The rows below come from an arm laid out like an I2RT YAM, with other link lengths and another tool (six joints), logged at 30 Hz.
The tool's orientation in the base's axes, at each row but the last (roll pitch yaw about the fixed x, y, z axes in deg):
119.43 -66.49 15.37
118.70 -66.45 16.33
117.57 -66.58 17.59
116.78 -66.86 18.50
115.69 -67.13 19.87
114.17 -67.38 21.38
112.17 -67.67 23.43
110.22 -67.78 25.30
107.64 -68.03 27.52
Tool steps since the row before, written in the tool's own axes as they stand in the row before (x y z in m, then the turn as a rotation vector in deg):
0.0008 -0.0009 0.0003 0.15 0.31 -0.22
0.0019 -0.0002 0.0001 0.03 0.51 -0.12
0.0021 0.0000 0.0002 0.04 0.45 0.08
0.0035 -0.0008 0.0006 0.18 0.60 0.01
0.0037 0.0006 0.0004 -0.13 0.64 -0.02
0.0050 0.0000 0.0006 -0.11 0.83 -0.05
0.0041 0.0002 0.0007 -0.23 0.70 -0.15
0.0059 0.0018 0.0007 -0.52 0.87 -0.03
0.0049 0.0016 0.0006 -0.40 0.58 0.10
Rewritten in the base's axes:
0.0011 0.0005 0.0004 -0.29 -0.04 0.29
0.0009 0.0003 0.0017 -0.39 -0.26 0.23
0.0009 0.0001 0.0019 -0.22 -0.36 0.18
0.0022 0.0006 0.0028 -0.31 -0.40 0.37
0.0012 -0.0002 0.0036 -0.47 -0.44 0.11
0.0022 0.0003 0.0045 -0.60 -0.55 0.20
0.0018 0.0000 0.0038 -0.63 -0.41 0.06
0.0014 -0.0008 0.0060 -0.75 -0.66 -0.17
0.0010 -0.0007 0.0050 -0.44 -0.53 -0.18

